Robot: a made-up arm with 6 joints. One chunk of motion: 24 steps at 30 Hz.
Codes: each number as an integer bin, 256 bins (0 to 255) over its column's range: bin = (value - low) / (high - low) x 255, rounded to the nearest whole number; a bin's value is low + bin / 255 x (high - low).
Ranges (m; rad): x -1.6..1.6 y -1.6..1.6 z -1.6..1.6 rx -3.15..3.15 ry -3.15..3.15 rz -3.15..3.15
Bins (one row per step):
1: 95 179 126 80 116 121
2: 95 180 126 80 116 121
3: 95 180 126 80 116 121
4: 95 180 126 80 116 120
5: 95 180 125 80 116 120
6: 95 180 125 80 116 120
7: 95 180 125 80 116 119
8: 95 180 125 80 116 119
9: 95 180 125 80 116 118
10: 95 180 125 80 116 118
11: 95 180 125 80 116 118
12: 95 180 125 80 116 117
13: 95 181 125 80 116 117
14: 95 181 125 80 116 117
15: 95 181 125 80 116 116
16: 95 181 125 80 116 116
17: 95 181 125 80 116 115
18: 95 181 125 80 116 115
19: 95 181 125 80 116 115
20: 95 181 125 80 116 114
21: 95 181 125 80 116 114
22: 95 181 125 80 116 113
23: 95 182 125 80 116 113
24: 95 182 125 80 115 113
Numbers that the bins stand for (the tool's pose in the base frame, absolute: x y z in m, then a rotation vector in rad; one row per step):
1: -0.4078 0.6463 -0.0188 -1.1735 -0.2841 -0.1606
2: -0.4078 0.6588 -0.0188 -1.1735 -0.2841 -0.1606
3: -0.4078 0.6588 -0.0188 -1.1735 -0.2841 -0.1606
4: -0.4078 0.6588 -0.0188 -1.1735 -0.2841 -0.1853
5: -0.4078 0.6588 -0.0314 -1.1735 -0.2841 -0.1853
6: -0.4078 0.6588 -0.0314 -1.1735 -0.2841 -0.1853
7: -0.4078 0.6588 -0.0314 -1.1735 -0.2841 -0.2100
8: -0.4078 0.6588 -0.0314 -1.1735 -0.2841 -0.2100
9: -0.4078 0.6588 -0.0314 -1.1735 -0.2841 -0.2347
10: -0.4078 0.6588 -0.0314 -1.1735 -0.2841 -0.2347
11: -0.4078 0.6588 -0.0314 -1.1735 -0.2841 -0.2347
12: -0.4078 0.6588 -0.0314 -1.1735 -0.2841 -0.2594
13: -0.4078 0.6714 -0.0314 -1.1735 -0.2841 -0.2594
14: -0.4078 0.6714 -0.0314 -1.1735 -0.2841 -0.2594
15: -0.4078 0.6714 -0.0314 -1.1735 -0.2841 -0.2841
16: -0.4078 0.6714 -0.0314 -1.1735 -0.2841 -0.2841
17: -0.4078 0.6714 -0.0314 -1.1735 -0.2841 -0.3088
18: -0.4078 0.6714 -0.0314 -1.1735 -0.2841 -0.3088
19: -0.4078 0.6714 -0.0314 -1.1735 -0.2841 -0.3088
20: -0.4078 0.6714 -0.0314 -1.1735 -0.2841 -0.3335
21: -0.4078 0.6714 -0.0314 -1.1735 -0.2841 -0.3335
22: -0.4078 0.6714 -0.0314 -1.1735 -0.2841 -0.3582
23: -0.4078 0.6839 -0.0314 -1.1735 -0.2841 -0.3582
24: -0.4078 0.6839 -0.0314 -1.1735 -0.3088 -0.3582

